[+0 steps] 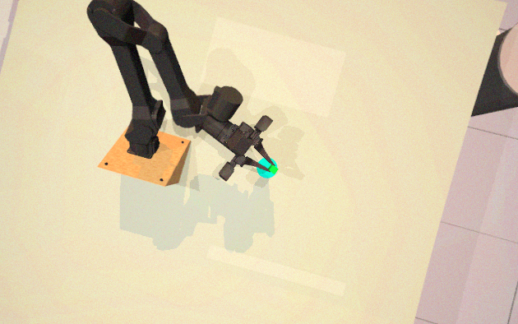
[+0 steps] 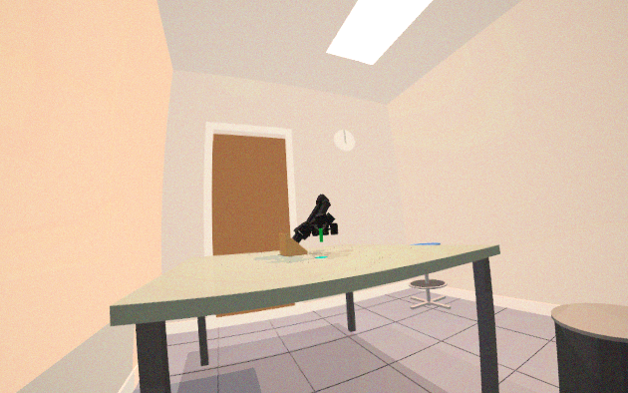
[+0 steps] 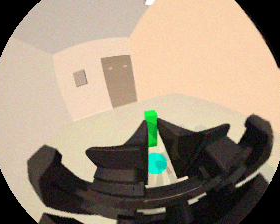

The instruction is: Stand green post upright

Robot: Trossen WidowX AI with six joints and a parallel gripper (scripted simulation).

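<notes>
My gripper tip is now 10 mm past the cyan circle and 130 mm above it. From my gripper tip the other things lie so: green post 20 mm below.
</notes>
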